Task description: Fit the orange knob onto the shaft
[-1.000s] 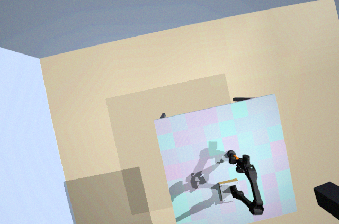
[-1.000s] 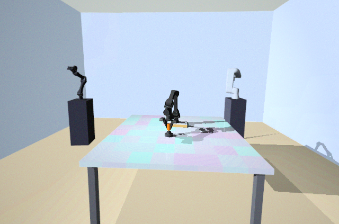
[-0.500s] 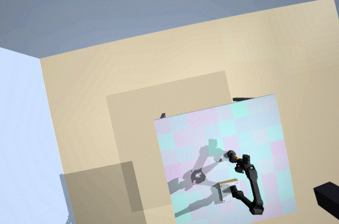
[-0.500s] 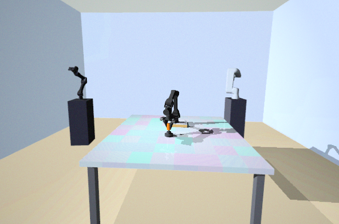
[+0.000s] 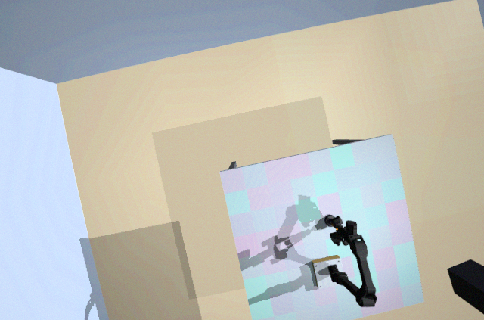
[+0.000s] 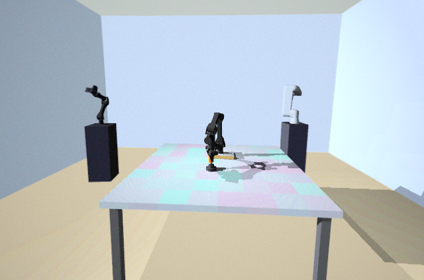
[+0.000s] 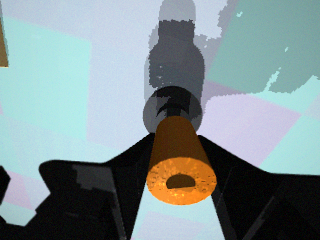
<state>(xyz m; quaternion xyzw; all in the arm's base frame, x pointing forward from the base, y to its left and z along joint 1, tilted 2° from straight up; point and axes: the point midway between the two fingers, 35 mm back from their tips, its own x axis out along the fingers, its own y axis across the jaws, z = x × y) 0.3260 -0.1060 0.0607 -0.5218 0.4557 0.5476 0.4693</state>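
The orange knob is 2 cm above my gripper tip. Round my gripper tip: round pedestal: 4 cm below.
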